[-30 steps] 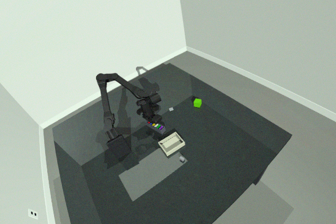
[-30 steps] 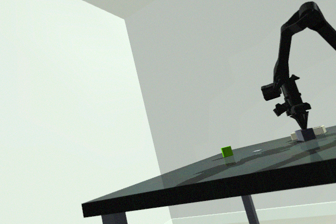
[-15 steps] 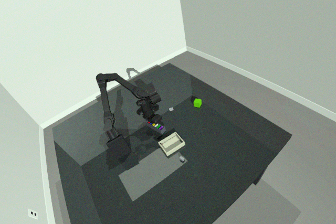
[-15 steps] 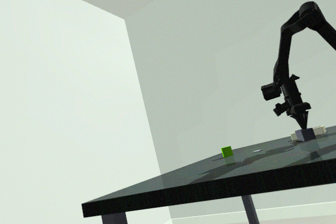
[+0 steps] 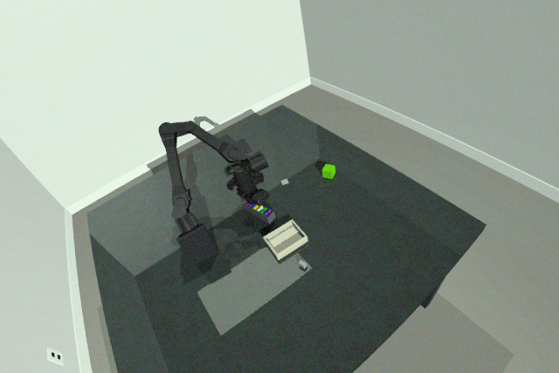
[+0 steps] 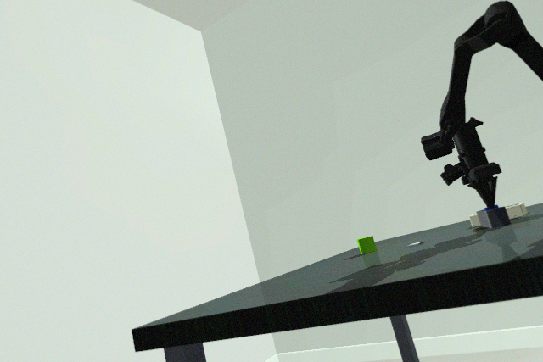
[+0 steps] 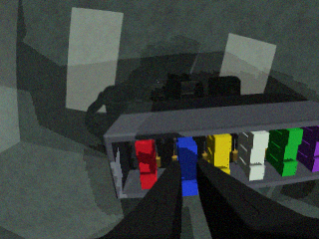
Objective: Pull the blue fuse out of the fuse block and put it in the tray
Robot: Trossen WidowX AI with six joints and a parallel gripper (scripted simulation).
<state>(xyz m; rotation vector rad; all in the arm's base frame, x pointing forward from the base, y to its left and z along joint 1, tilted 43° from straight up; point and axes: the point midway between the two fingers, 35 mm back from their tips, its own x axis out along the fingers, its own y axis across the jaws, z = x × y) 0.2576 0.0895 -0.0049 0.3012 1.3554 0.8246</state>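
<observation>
Right now the yellow fuse is 1 cm ahead of my gripper tip, 2 cm to the right of it and 2 cm below it. Also, from my gripper tip: blue fuse: 1 cm below; then white fuse: 1 cm ahead, 4 cm to the right, 2 cm below; then red fuse: 1 cm behind, 2 cm to the left, 2 cm below.
</observation>
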